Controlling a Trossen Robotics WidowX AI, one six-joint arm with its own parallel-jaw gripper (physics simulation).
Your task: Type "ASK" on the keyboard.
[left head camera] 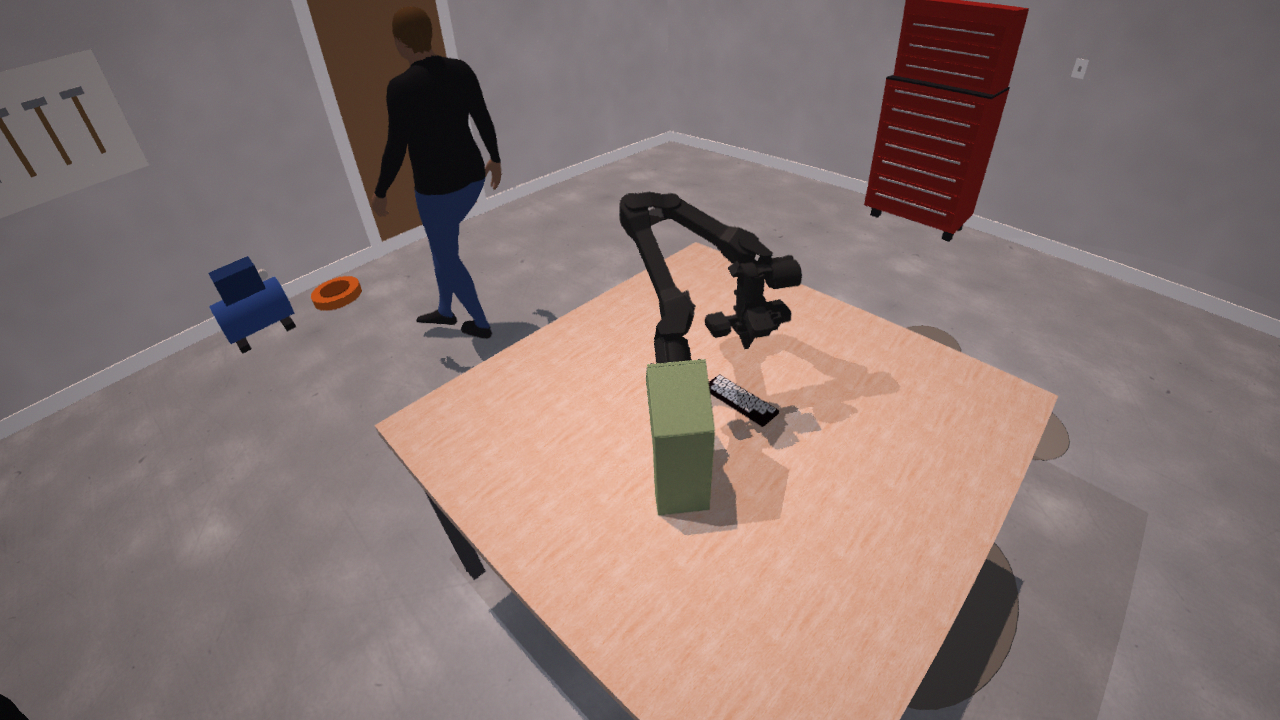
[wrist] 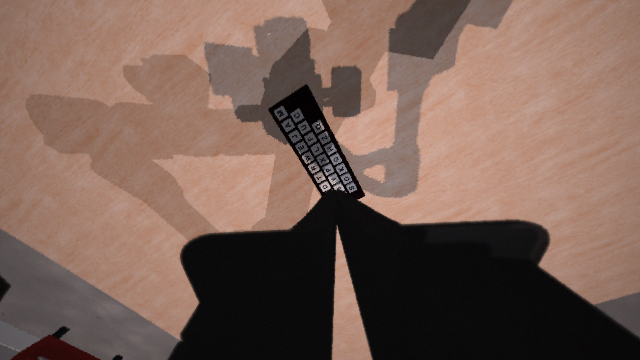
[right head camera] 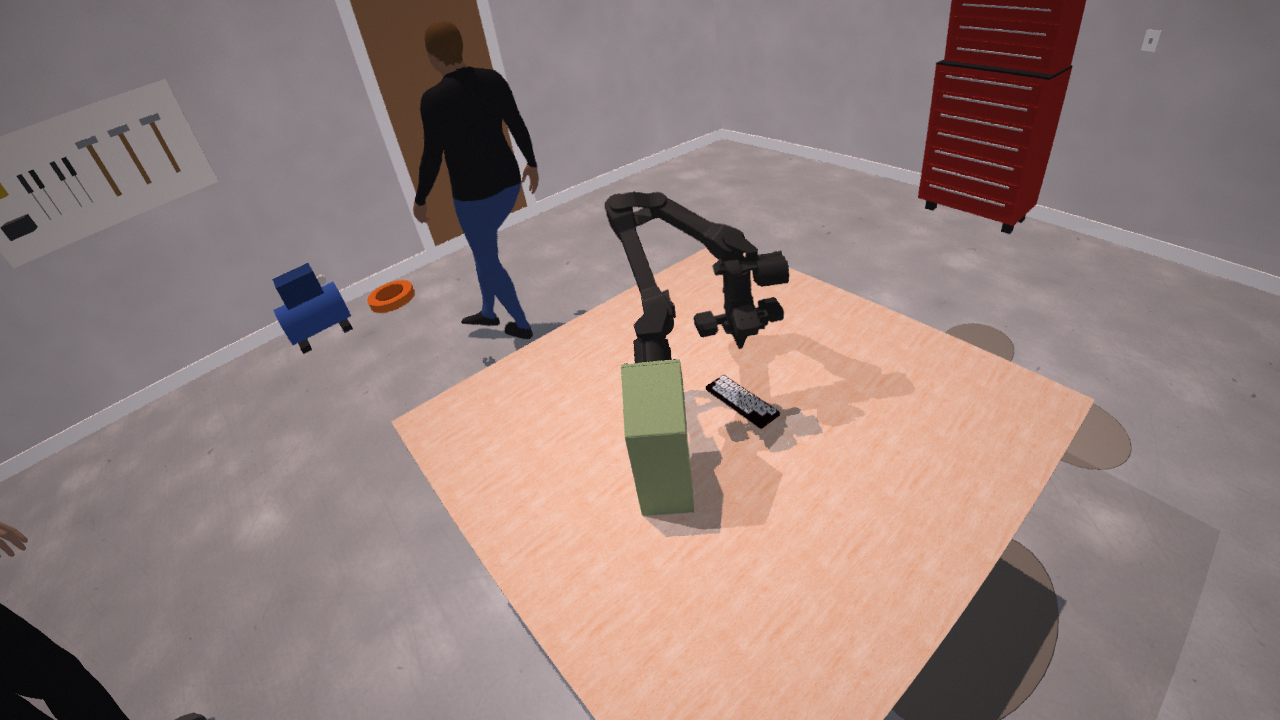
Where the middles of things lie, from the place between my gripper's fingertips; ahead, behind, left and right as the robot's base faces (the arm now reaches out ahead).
The black keyboard (right head camera: 748, 405) lies 18 cm below my hand, 2 cm to the left of it and 1 cm ahead of it.
